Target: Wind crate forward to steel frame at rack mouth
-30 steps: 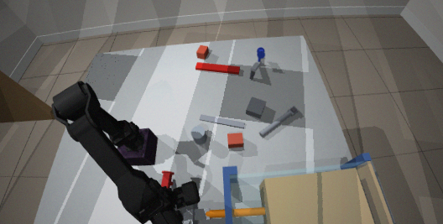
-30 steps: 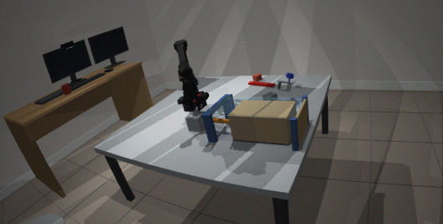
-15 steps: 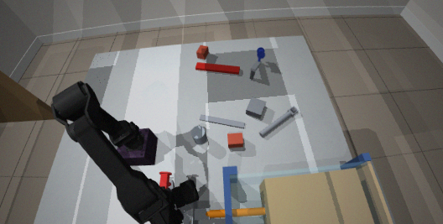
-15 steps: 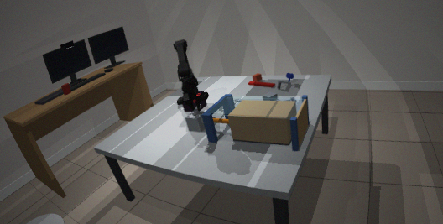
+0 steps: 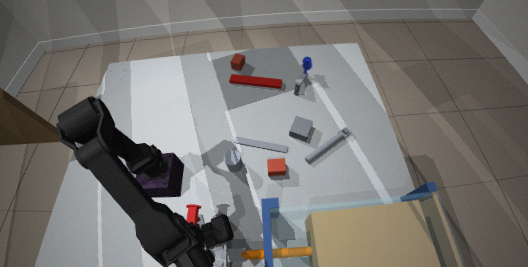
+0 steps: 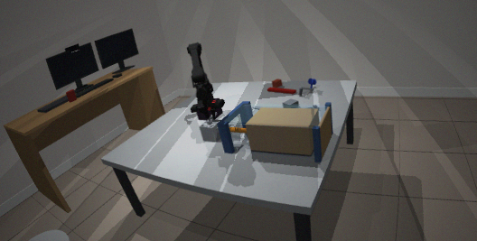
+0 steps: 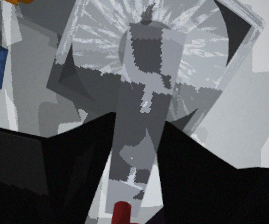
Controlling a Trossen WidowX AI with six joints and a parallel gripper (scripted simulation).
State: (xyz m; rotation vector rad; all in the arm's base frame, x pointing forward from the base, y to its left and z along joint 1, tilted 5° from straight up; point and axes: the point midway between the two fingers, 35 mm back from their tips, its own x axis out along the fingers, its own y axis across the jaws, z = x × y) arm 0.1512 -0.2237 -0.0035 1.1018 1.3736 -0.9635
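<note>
My gripper tip is now 1 cm past the red-knobbed handle, 2 cm to the right of it and 2 cm below it. Also, from my gripper tip: grey winch 5 cm to the right, 6 cm below; then red knob 2 cm behind, 6 cm to the left, 5 cm above; then blue steel frame 17 cm ahead, 5 cm to the right, 2 cm above.
</note>
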